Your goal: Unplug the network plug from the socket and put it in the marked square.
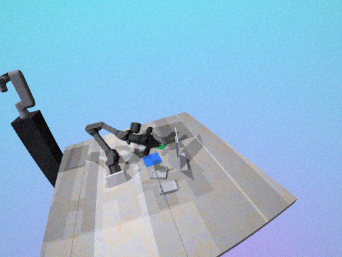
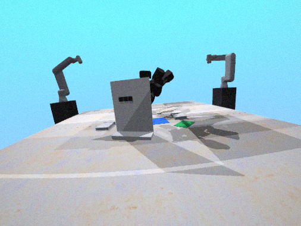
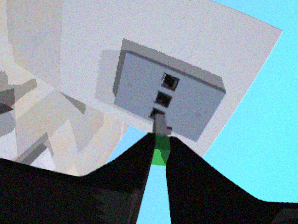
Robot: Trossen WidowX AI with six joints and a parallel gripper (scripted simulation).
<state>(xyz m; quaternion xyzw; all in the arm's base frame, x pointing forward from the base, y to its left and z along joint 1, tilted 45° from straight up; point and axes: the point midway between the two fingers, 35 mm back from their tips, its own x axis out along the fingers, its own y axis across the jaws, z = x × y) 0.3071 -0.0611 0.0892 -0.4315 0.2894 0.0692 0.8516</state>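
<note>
Right now my gripper tip is 17 cm above the blue marked square, 9 cm to the right of it and 7 cm past it. Also, from my gripper tip: white upright panel: 10 cm ahead, 7 cm below, 4 cm to the right; then green patch: 22 cm to the left, 17 cm below, 3 cm ahead.
</note>
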